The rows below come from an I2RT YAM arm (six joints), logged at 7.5 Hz.
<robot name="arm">
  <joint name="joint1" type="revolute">
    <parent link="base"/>
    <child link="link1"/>
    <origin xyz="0 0 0.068" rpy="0 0 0"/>
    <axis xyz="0 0 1"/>
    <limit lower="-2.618" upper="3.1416"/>
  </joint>
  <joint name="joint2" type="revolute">
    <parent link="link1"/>
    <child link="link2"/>
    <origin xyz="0.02 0.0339 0.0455" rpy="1.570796 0 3.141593"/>
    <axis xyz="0 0 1"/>
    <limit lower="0" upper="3.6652"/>
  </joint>
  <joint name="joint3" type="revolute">
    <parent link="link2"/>
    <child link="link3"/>
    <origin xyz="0.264 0 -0.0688" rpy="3.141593 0 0"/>
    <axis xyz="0 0 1"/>
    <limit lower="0" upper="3.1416"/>
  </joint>
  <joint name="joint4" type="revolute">
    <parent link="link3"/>
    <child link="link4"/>
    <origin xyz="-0.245 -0.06 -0.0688" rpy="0 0 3.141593"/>
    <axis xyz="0 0 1"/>
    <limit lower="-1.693" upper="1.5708"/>
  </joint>
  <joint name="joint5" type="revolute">
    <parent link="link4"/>
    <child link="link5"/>
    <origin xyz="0.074 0.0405 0.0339" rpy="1.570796 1.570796 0"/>
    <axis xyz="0 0 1"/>
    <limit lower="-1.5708" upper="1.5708"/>
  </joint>
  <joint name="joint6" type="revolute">
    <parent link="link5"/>
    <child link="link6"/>
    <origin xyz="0 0.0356 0.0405" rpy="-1.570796 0 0"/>
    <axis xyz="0 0 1"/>
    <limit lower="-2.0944" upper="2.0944"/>
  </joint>
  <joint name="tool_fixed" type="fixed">
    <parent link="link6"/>
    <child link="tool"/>
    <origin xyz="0 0 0" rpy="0 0 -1.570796"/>
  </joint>
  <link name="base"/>
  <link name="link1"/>
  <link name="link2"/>
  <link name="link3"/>
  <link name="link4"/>
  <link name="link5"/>
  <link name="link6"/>
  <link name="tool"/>
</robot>
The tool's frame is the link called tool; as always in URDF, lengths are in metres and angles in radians.
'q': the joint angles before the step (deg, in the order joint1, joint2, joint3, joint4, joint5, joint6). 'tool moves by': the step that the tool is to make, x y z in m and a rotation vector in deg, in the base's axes. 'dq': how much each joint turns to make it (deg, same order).
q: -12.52, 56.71, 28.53, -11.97, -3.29, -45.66
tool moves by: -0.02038, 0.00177, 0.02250, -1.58, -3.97, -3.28
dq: -0.31, -8.89, 0.60, -5.23, 2.75, 1.30
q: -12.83, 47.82, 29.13, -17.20, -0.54, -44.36
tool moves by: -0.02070, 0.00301, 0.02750, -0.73, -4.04, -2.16
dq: -0.27, -7.79, 2.86, -6.56, 1.46, 1.22
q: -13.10, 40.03, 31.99, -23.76, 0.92, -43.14
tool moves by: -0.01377, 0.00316, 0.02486, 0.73, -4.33, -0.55
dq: -0.13, -4.32, 3.49, -3.78, -0.48, 1.68
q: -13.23, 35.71, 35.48, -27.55, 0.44, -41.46
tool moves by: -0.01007, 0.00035, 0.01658, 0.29, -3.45, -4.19
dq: 0.04, -2.53, 2.36, -1.70, 3.33, 2.83
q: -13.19, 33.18, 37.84, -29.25, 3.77, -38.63
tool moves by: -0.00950, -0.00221, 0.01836, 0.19, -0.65, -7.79
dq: -0.02, -0.40, 4.32, -4.58, 6.93, 3.55
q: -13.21, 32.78, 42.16, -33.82, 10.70, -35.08
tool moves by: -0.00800, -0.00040, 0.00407, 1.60, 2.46, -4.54
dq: -0.01, -0.01, 2.41, -5.82, 3.63, 2.96
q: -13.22, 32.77, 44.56, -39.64, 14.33, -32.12
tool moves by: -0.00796, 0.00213, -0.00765, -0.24, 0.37, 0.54
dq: 0.04, -2.71, -1.87, -1.01, -0.29, -0.53
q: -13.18, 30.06, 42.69, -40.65, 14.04, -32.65
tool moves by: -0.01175, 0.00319, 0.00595, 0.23, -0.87, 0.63
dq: -0.02, -2.37, 1.31, -2.90, -0.77, 0.07
